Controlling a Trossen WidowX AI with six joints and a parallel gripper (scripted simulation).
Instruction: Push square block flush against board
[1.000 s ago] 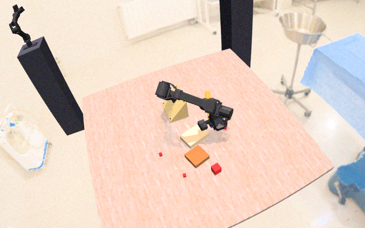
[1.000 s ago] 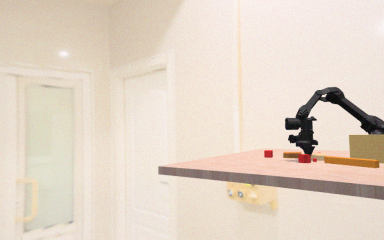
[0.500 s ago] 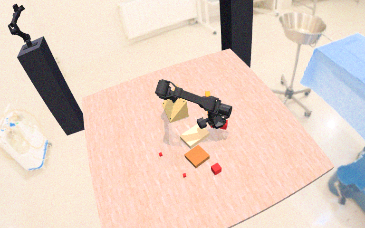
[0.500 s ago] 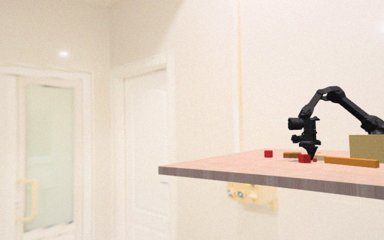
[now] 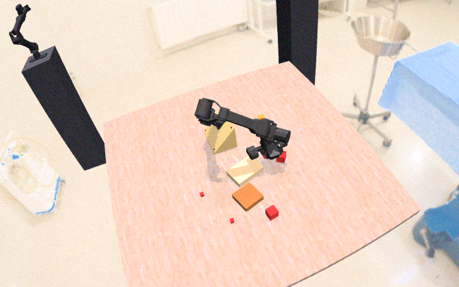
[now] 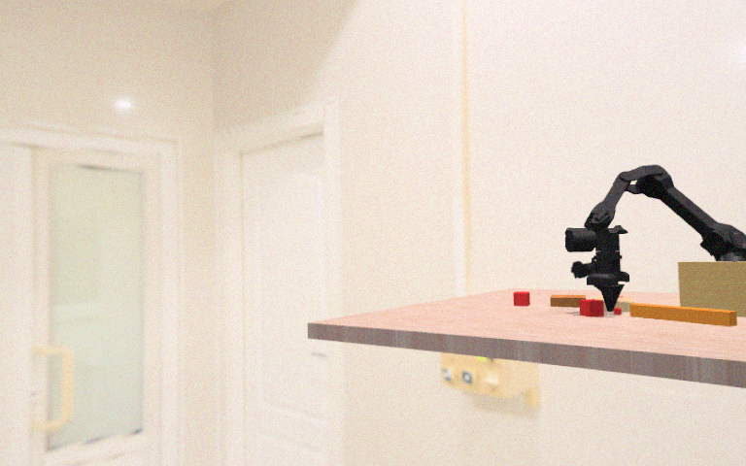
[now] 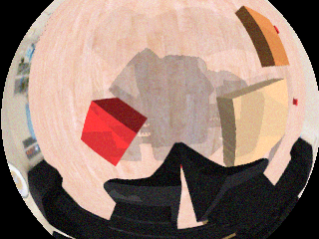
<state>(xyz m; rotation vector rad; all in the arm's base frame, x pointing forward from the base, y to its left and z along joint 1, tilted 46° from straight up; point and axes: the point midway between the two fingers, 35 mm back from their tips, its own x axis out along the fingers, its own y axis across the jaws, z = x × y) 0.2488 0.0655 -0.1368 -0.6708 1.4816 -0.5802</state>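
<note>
Now: the tan board 30 mm ahead of my gripper tip, 120 mm to the right of it and 10 mm above it. Also, from my gripper tip: long orange bar (160 mm behind, 50 mm to the left, 10 mm above); orange square block (170 mm ahead, 160 mm to the right, 10 mm above).
</note>
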